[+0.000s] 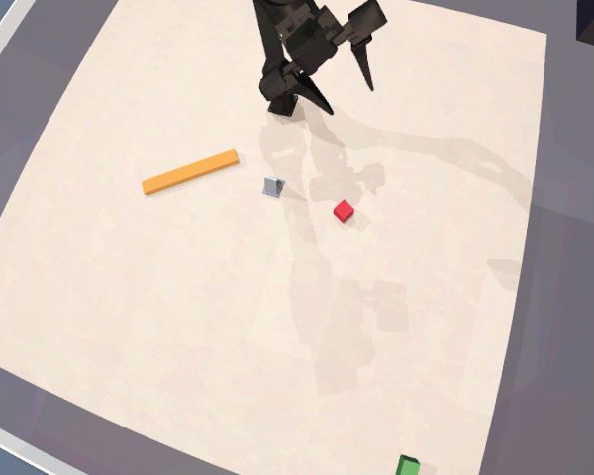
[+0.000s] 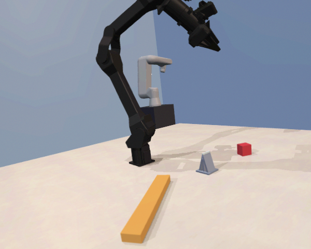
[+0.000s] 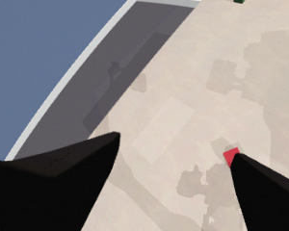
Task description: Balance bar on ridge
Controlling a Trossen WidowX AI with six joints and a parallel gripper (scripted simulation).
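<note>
Right now the orange bar is 370 mm to the right of my gripper tip, 340 mm below it and 60 mm ahead of it. Also, from my gripper tip: red cube: 330 mm below, 50 mm ahead, 20 mm to the left; then green block: 550 mm ahead, 330 mm below, 290 mm to the left.
</note>
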